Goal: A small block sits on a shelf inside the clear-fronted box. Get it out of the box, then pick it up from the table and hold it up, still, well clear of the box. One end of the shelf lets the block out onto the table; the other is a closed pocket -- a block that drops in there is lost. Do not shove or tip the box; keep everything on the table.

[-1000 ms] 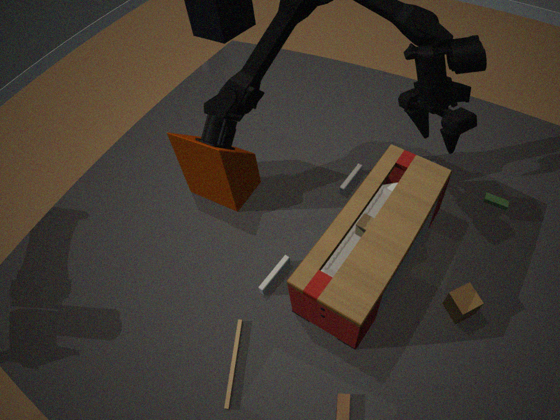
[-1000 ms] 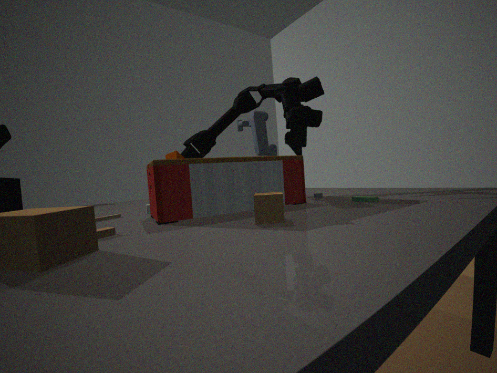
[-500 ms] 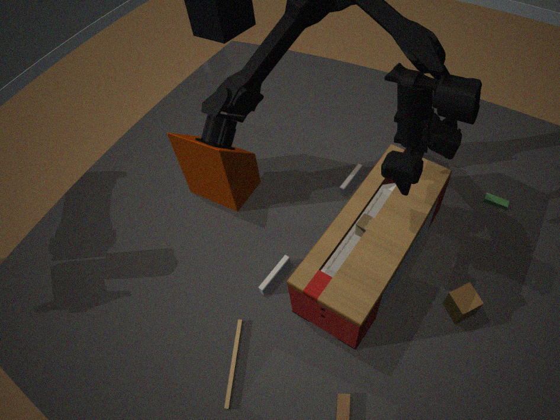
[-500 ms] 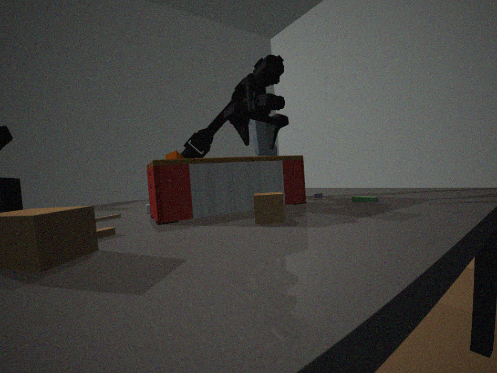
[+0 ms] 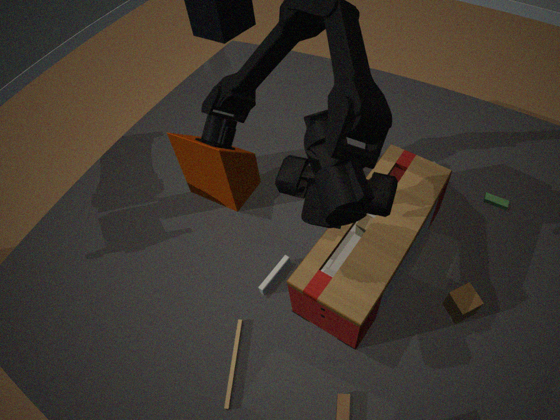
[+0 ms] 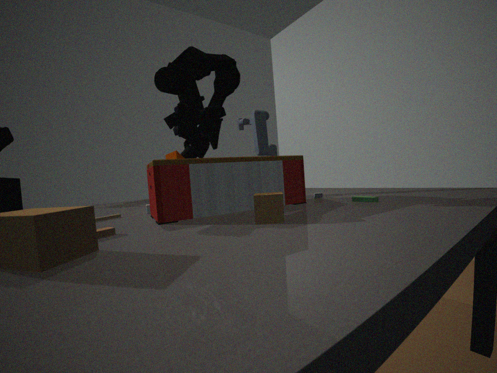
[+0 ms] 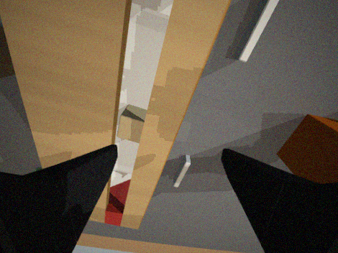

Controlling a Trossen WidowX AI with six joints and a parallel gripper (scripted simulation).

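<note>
My gripper tip is 3 cm short of the clear-fronted box, 3 cm to the right of it and 10 cm above it. From my gripper tip the other things lie so: tan cube (27 cm ahead, 3 cm to the left, 13 cm below); then green block (24 cm ahead, 32 cm to the left, 15 cm below); then thin wooden stick (2 cm behind, 31 cm to the right, 15 cm below).
</note>
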